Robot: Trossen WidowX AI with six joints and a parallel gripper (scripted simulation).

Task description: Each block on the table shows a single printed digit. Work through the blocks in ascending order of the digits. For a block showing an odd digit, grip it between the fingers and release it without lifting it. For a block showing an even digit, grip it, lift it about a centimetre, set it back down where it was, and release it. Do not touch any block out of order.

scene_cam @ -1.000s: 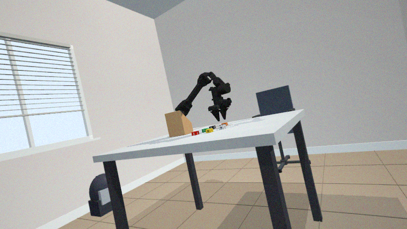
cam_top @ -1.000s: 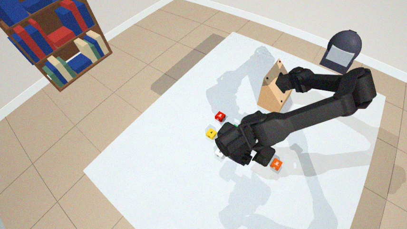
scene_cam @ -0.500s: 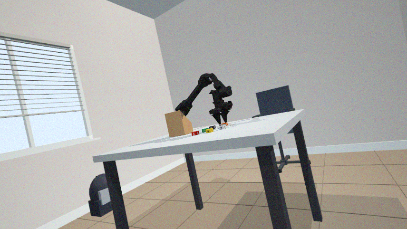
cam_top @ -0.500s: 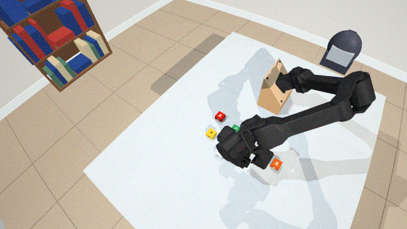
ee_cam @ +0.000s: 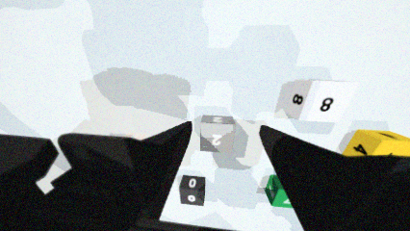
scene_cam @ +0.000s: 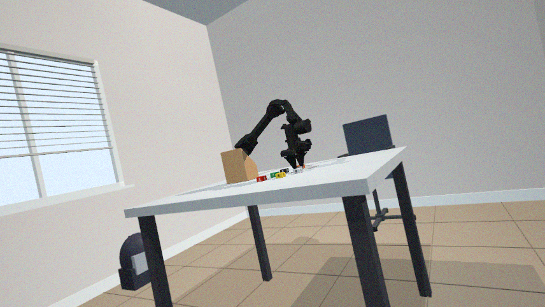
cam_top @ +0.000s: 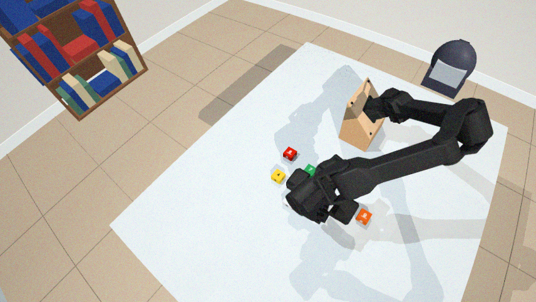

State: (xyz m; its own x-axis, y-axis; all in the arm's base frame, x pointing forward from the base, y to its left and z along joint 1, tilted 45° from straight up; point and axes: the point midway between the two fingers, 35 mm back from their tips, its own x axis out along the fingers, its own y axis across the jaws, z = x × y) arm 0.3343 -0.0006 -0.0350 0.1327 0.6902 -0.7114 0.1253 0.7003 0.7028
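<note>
My gripper tip is 3 cm past the yellow block and 15 cm to the left of it. From my gripper tip the other things lie so: black block (10 cm behind, 5 cm to the left); white block (2 cm ahead, 8 cm to the right); grey block marked 2 (1 cm behind, 1 cm to the left).
</note>
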